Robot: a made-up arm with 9 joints.
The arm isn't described. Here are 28 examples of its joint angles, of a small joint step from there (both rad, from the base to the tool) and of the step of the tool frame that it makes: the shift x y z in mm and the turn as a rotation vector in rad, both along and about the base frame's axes.
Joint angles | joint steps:
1: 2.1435 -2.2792 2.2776 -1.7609 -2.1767 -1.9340 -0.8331 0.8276 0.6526 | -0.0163 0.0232 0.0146 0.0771 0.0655 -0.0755 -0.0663 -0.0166 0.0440
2: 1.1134 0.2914 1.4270 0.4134 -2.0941 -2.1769 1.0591 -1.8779 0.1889 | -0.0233 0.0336 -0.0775 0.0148 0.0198 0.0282 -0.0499 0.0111 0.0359
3: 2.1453 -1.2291 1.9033 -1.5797 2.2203 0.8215 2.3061 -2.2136 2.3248 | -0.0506 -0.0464 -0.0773 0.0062 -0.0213 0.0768 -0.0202 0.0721 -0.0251
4: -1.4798 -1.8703 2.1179 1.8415 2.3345 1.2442 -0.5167 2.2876 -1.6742 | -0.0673 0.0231 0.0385 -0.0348 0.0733 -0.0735 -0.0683 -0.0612 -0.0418
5: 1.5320 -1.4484 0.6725 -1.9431 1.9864 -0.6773 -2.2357 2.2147 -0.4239 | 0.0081 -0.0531 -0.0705 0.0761 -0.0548 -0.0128 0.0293 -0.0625 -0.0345
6: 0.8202 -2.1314 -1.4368 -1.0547 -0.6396 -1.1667 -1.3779 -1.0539 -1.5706 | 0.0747 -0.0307 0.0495 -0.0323 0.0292 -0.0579 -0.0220 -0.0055 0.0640
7: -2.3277 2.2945 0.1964 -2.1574 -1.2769 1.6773 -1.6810 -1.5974 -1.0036 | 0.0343 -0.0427 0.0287 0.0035 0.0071 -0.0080 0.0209 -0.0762 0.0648
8: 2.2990 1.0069 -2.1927 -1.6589 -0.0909 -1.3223 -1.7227 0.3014 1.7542 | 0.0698 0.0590 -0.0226 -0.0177 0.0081 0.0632 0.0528 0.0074 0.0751
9: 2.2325 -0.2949 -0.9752 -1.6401 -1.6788 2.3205 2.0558 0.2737 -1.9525 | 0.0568 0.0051 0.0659 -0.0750 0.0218 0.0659 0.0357 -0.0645 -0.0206
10: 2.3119 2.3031 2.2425 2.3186 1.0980 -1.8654 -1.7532 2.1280 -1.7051 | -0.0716 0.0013 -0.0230 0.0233 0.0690 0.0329 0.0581 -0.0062 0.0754
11: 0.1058 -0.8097 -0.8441 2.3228 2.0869 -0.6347 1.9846 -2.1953 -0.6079 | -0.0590 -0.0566 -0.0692 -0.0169 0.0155 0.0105 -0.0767 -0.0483 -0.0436
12: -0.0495 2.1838 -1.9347 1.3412 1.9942 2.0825 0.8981 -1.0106 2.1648 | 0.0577 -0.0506 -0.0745 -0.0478 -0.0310 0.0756 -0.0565 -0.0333 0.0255
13: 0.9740 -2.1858 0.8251 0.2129 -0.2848 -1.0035 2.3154 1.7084 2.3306 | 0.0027 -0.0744 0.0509 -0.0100 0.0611 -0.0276 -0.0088 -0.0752 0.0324
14: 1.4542 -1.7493 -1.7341 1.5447 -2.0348 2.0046 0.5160 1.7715 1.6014 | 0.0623 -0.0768 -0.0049 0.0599 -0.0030 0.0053 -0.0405 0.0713 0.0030
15: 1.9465 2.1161 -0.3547 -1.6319 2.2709 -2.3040 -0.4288 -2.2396 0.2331 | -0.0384 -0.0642 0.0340 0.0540 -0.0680 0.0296 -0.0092 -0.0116 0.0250
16: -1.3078 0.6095 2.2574 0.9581 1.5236 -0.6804 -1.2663 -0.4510 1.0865 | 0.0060 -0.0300 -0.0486 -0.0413 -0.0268 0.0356 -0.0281 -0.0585 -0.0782
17: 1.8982 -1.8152 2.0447 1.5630 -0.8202 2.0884 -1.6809 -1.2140 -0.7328 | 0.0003 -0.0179 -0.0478 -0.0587 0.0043 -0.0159 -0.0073 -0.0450 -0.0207
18: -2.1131 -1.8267 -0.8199 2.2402 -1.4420 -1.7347 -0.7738 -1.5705 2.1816 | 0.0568 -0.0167 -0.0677 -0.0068 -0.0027 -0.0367 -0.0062 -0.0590 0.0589
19: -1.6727 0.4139 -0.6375 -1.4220 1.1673 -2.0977 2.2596 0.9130 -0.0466 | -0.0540 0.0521 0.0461 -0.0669 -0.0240 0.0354 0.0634 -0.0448 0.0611
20: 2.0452 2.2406 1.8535 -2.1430 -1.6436 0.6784 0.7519 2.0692 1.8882 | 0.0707 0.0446 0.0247 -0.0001 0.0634 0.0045 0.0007 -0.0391 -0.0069
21: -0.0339 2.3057 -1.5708 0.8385 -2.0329 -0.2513 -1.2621 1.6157 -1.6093 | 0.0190 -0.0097 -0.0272 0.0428 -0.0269 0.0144 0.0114 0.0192 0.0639
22: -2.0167 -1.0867 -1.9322 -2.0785 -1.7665 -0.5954 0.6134 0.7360 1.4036 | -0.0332 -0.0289 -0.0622 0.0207 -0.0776 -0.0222 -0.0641 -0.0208 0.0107
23: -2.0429 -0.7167 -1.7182 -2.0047 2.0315 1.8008 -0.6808 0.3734 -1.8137 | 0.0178 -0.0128 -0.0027 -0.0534 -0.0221 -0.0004 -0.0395 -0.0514 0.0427
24: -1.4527 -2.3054 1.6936 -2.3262 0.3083 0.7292 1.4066 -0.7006 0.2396 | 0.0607 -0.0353 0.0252 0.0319 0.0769 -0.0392 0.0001 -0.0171 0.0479
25: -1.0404 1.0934 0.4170 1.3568 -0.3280 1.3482 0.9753 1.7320 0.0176 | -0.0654 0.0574 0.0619 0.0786 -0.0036 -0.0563 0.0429 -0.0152 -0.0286
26: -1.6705 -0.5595 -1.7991 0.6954 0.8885 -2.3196 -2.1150 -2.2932 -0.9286 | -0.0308 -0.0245 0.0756 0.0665 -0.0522 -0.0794 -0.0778 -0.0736 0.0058
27: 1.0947 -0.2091 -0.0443 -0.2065 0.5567 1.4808 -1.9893 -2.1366 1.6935 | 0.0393 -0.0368 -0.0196 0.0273 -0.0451 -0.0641 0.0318 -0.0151 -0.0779
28: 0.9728 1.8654 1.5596 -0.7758 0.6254 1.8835 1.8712 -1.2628 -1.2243 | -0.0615 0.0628 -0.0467 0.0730 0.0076 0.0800 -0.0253 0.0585 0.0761
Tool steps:
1: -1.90 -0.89 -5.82 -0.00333 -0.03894 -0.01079
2: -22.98 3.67 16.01 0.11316 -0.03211 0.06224
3: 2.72 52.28 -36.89 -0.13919 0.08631 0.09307
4: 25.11 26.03 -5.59 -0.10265 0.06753 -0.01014
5: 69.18 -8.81 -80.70 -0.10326 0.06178 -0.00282
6: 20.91 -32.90 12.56 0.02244 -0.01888 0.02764
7: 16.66 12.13 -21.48 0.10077 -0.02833 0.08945
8: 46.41 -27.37 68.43 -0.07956 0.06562 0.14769
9: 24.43 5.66 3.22 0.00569 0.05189 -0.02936
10: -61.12 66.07 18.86 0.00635 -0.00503 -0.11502
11: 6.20 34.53 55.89 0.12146 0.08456 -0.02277
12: 63.65 124.89 -56.46 -0.07517 0.12227 0.10068
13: 60.23 32.86 -4.26 -0.01963 0.00309 -0.09059
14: -38.79 91.46 -22.70 -0.00773 0.07032 0.16238
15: 10.95 21.53 21.73 -0.07324 -0.03859 0.01268
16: -39.66 79.77 -66.29 0.19223 0.06229 -0.01494
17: -53.13 -6.12 -11.72 -0.04055 0.07370 0.02599
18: -28.78 34.64 9.21 -0.00028 -0.08430 0.07038
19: -29.56 -17.52 -96.48 -0.16360 -0.05525 0.03558
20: 10.64 13.49 8.70 -0.04982 0.05210 0.13027
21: 5.23 1.08 0.37 -0.00876 -0.05430 -0.04958
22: 50.25 -16.63 -62.38 0.07540 -0.16101 0.04671
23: -10.46 2.99 -19.35 -0.02179 -0.04941 -0.04251
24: -37.30 5.16 80.64 0.13763 0.11996 0.06458
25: 87.76 24.22 -11.62 0.07599 -0.12162 -0.03802
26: -44.56 15.66 54.23 0.03706 0.10479 -0.01273
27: 3.08 7.17 -34.45 -0.12525 0.04700 0.07779
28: 50.81 -1.99 79.31 -0.08908 0.01220 -0.05078
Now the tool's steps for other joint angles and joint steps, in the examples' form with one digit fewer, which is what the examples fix.
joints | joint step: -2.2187 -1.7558 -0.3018 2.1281 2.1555 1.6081 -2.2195 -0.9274 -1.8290 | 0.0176 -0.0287 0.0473 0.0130 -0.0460 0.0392 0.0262 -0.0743 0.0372
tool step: -32.6 -5.2 23.9 -0.0752 0.0245 0.0910
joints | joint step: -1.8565 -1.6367 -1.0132 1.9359 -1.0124 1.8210 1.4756 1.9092 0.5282 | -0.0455 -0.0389 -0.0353 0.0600 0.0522 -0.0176 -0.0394 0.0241 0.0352
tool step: -3.1 7.3 -74.2 0.0688 -0.0954 -0.0500
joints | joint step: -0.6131 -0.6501 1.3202 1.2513 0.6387 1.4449 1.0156 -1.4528 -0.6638 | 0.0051 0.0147 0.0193 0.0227 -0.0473 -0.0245 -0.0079 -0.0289 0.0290
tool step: 4.7 -9.2 4.1 -0.0096 -0.0038 -0.0579
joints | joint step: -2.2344 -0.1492 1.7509 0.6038 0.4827 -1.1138 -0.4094 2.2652 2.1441 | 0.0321 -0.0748 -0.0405 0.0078 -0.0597 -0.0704 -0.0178 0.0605 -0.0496
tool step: 40.4 35.1 14.4 -0.0087 -0.0479 0.0460
